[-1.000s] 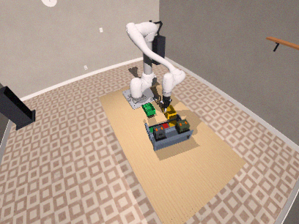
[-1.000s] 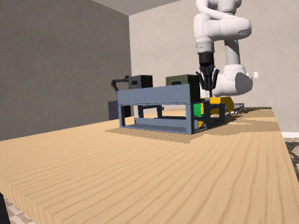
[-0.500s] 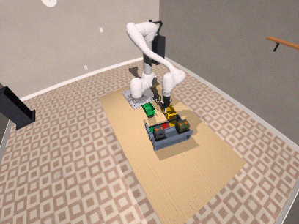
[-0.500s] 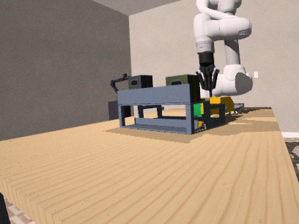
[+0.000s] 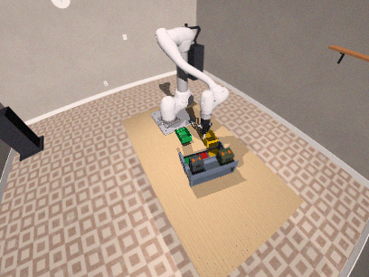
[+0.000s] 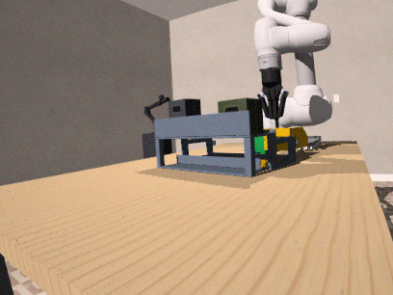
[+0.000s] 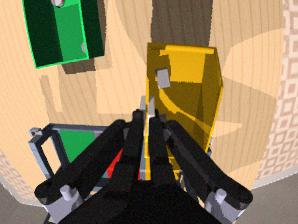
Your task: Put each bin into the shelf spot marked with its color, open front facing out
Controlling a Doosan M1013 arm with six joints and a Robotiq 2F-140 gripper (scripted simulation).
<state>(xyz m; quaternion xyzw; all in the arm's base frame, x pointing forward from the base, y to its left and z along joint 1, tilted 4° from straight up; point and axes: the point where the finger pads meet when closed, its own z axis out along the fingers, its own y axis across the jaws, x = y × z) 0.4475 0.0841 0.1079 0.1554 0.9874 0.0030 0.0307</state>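
My gripper is now 1 cm short of the yellow bin, 5 cm to the right of it and 4 cm above it. The rest, counted from my hand: dark box 21 cm ahead, 26 cm to the right, 5 cm above; then green bin 18 cm behind, 9 cm to the right, 7 cm below.
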